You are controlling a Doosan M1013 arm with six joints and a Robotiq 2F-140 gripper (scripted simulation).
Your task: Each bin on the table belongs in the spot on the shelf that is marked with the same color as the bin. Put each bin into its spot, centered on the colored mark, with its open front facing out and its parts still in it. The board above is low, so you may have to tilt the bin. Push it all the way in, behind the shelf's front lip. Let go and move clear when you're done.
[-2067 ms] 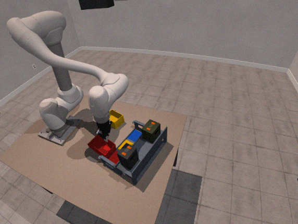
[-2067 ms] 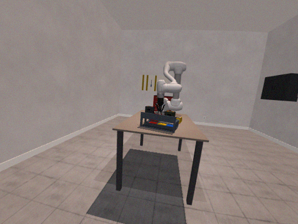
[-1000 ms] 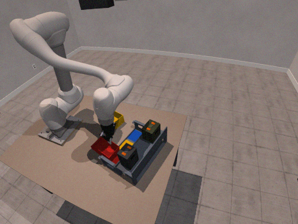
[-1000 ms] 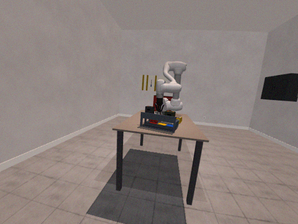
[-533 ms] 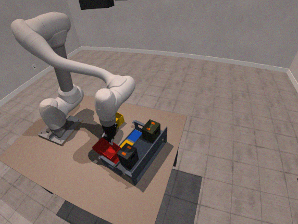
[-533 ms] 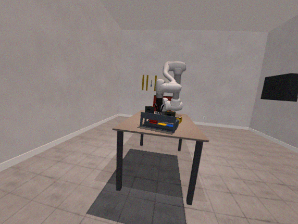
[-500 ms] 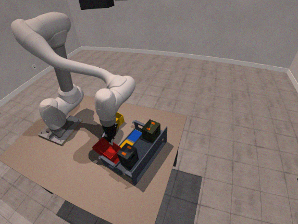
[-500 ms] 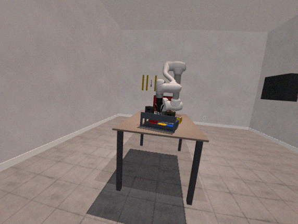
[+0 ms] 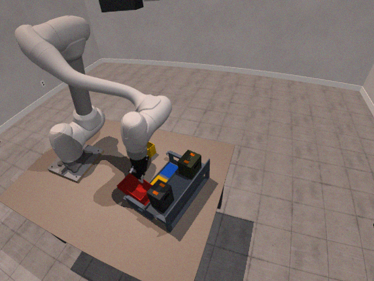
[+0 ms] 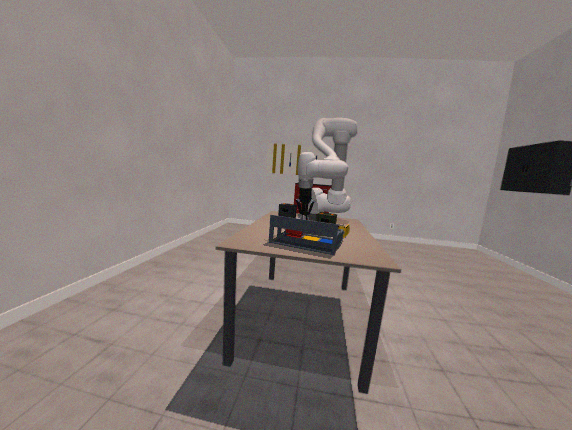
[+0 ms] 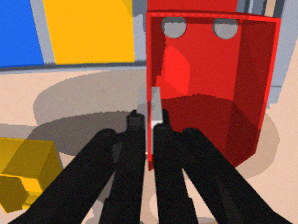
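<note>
The red bin lies 5 cm to the right of my hand, 4 cm below it and 2 cm behind it. Also, from my hand: yellow bin 25 cm to the left, 17 cm behind, 7 cm below; then grey shelf 21 cm ahead, 2 cm to the left, 1 cm below.
</note>
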